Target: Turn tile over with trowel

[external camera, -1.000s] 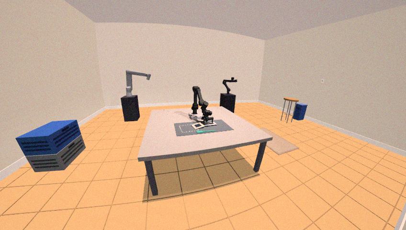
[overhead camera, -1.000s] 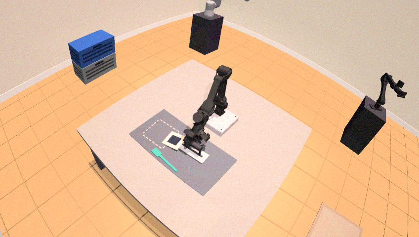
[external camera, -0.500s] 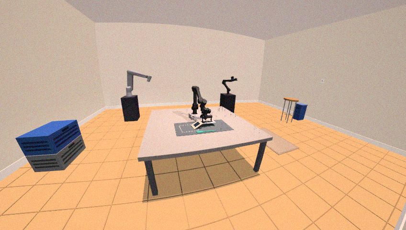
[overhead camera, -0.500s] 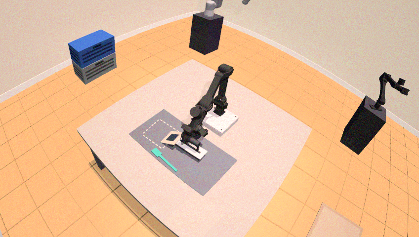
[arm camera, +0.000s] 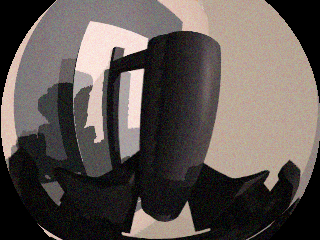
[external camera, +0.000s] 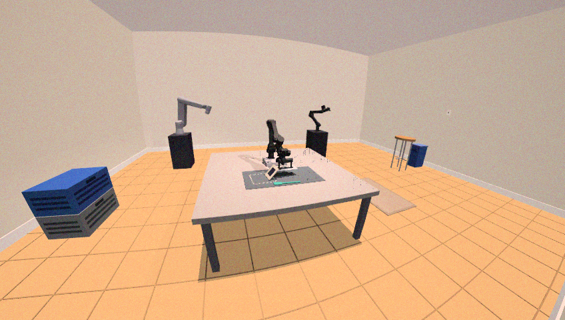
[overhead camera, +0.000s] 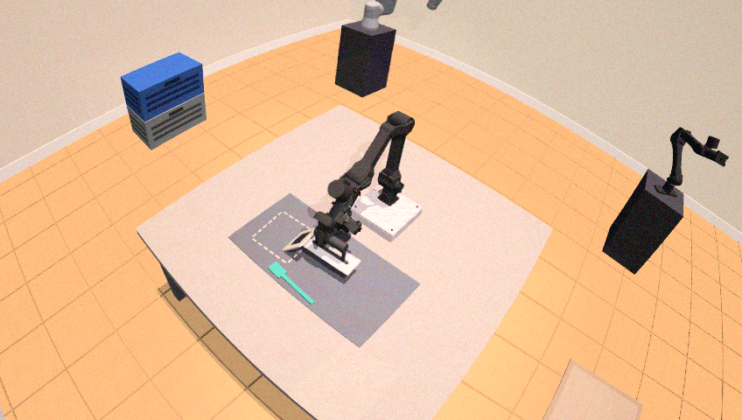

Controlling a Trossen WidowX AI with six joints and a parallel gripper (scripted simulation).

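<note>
Now: gripper tip 1 cm past the tile, 10 cm to the left of it and 6 cm above it. From my gripper tip the other things lie so: teal trowel 13 cm ahead, 3 cm to the right, 10 cm below; then grey mat 1 cm behind, 1 cm to the right, 13 cm below.
</note>
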